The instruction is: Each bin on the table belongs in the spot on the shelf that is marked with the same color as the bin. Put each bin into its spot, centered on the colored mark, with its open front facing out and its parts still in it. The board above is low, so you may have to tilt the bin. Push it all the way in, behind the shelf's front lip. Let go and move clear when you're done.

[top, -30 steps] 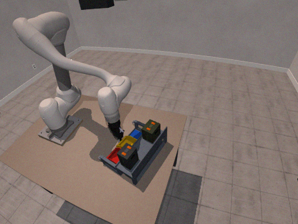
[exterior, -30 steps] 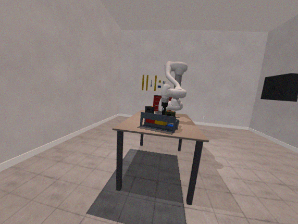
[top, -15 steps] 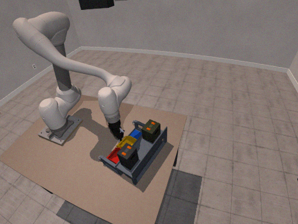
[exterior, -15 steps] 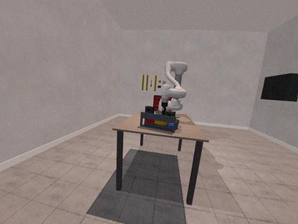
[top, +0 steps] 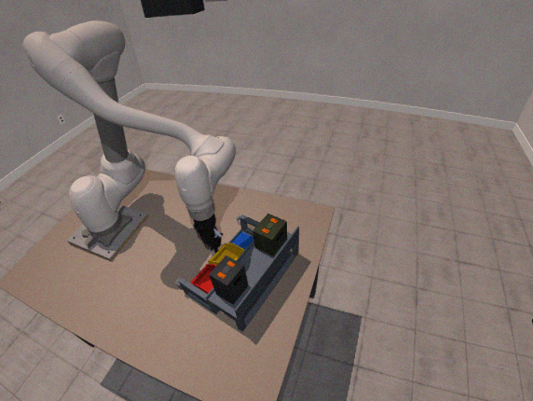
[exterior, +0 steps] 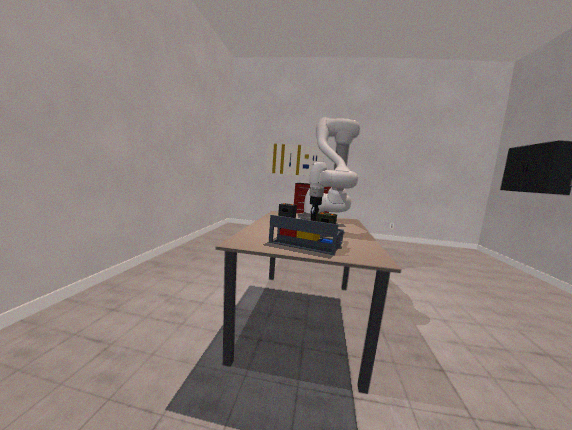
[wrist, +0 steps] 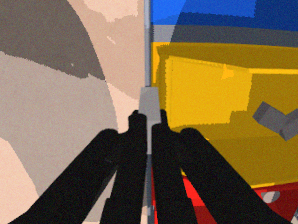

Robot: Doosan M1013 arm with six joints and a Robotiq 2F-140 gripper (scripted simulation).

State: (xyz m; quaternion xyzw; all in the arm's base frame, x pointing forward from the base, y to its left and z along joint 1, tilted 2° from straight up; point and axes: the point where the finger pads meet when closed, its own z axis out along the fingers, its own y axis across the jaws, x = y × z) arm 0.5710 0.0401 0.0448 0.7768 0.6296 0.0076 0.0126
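The yellow bin lies 90 mm ahead of my hand, 20 mm to the right of it and 10 mm below it. From my hand the other things lie so: red bin (130 mm to the right, 70 mm ahead, 10 mm below); grey shelf (190 mm ahead, 50 mm above, 40 mm to the right).
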